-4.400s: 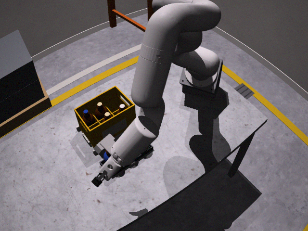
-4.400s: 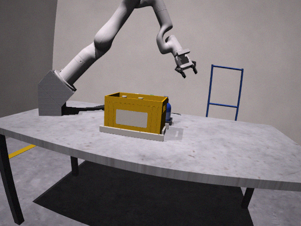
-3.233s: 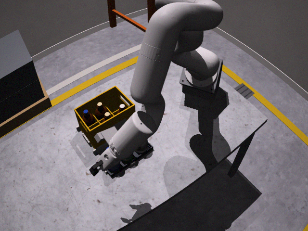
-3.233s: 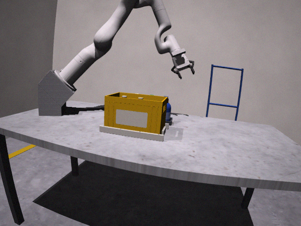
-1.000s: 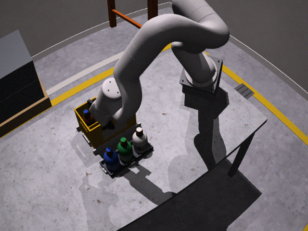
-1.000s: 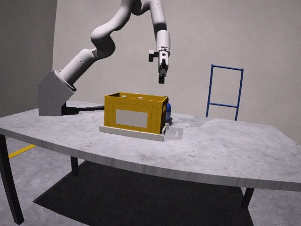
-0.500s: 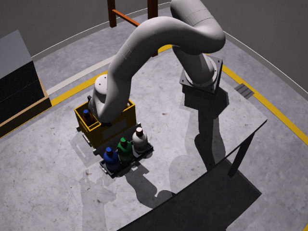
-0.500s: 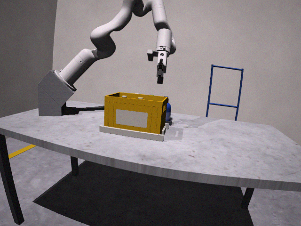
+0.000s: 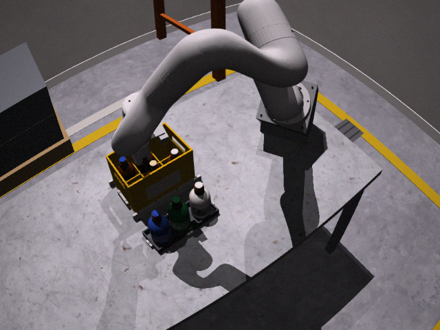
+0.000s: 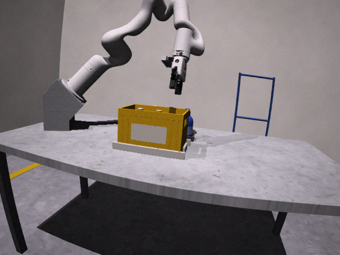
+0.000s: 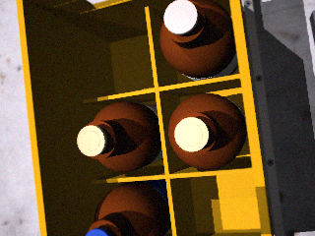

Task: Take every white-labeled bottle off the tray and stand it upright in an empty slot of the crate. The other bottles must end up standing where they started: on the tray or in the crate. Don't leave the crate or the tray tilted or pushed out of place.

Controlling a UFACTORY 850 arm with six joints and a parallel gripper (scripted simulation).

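The white-labeled bottle lies 150 mm behind my hand, 120 mm to the left of it and 180 mm below it. From my hand the other things lie so: crate 50 mm behind, 90 mm to the right, 180 mm below; green bottle 60 mm behind, 140 mm to the left, 180 mm below; blue bottle 20 mm ahead, 150 mm to the left, 180 mm below.
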